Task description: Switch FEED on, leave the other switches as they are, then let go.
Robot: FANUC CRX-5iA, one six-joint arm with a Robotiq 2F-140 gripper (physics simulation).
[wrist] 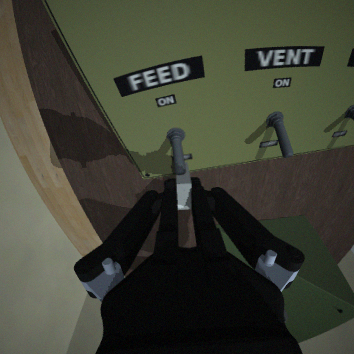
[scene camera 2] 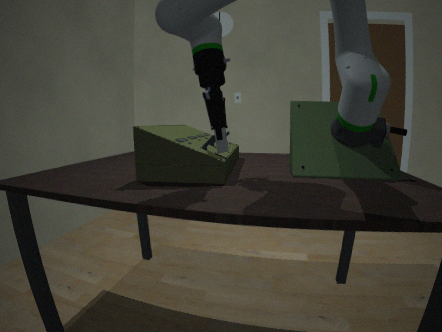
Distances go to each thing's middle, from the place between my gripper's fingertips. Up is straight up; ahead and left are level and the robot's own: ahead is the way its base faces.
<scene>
My hand is 160 mm short of the olive switch panel (scene camera 2: pixel 163 153) and 150 mm to the left of it.
</scene>
